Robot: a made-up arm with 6 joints. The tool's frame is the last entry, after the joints.
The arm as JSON. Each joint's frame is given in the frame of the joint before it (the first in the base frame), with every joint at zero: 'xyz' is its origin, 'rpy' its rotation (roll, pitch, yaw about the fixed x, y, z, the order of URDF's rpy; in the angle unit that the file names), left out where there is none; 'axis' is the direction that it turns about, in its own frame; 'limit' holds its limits. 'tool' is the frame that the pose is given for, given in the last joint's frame.
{
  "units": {
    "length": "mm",
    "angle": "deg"
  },
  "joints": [
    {
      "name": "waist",
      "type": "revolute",
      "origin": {
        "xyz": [
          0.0,
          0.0,
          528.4
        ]
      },
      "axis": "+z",
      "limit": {
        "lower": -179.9,
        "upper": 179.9
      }
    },
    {
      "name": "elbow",
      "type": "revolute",
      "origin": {
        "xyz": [
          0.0,
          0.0,
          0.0
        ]
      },
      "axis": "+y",
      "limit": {
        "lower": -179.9,
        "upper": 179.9
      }
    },
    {
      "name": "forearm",
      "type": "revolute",
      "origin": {
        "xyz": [
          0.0,
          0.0,
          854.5
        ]
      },
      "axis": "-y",
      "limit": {
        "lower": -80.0,
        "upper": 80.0
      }
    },
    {
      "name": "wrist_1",
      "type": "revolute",
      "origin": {
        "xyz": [
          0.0,
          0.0,
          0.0
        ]
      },
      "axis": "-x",
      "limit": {
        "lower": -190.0,
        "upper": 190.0
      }
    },
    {
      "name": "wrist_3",
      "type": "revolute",
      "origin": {
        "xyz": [
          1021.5,
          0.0,
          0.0
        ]
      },
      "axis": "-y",
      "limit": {
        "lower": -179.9,
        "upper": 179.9
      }
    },
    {
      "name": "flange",
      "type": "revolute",
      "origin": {
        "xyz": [
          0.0,
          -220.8,
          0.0
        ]
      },
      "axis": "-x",
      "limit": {
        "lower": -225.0,
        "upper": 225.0
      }
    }
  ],
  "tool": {
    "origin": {
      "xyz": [
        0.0,
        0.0,
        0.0
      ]
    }
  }
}
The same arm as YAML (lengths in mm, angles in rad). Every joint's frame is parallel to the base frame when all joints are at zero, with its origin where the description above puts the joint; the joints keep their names.
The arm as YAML. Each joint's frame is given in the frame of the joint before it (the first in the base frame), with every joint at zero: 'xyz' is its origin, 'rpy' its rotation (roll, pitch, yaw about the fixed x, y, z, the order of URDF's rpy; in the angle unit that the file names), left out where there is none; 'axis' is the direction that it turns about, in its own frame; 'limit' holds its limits. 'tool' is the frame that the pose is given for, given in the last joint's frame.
units:
  length: mm
  angle: rad
joints:
  - name: waist
    type: revolute
    origin:
      xyz: [0.0, 0.0, 528.4]
    axis: "+z"
    limit:
      lower: -3.1398
      upper: 3.1398
  - name: elbow
    type: revolute
    origin:
      xyz: [0.0, 0.0, 0.0]
    axis: "+y"
    limit:
      lower: -3.1398
      upper: 3.1398
  - name: forearm
    type: revolute
    origin:
      xyz: [0.0, 0.0, 854.5]
    axis: "-y"
    limit:
      lower: -1.3963
      upper: 1.3963
  - name: wrist_1
    type: revolute
    origin:
      xyz: [0.0, 0.0, 0.0]
    axis: "-x"
    limit:
      lower: -3.3161
      upper: 3.3161
  - name: wrist_3
    type: revolute
    origin:
      xyz: [1021.5, 0.0, 0.0]
    axis: "-y"
    limit:
      lower: -3.1398
      upper: 3.1398
  - name: flange
    type: revolute
    origin:
      xyz: [0.0, -220.8, 0.0]
    axis: "-x"
    limit:
      lower: -3.927
      upper: 3.927
tool:
  origin:
    xyz: [0.0, 0.0, 0.0]

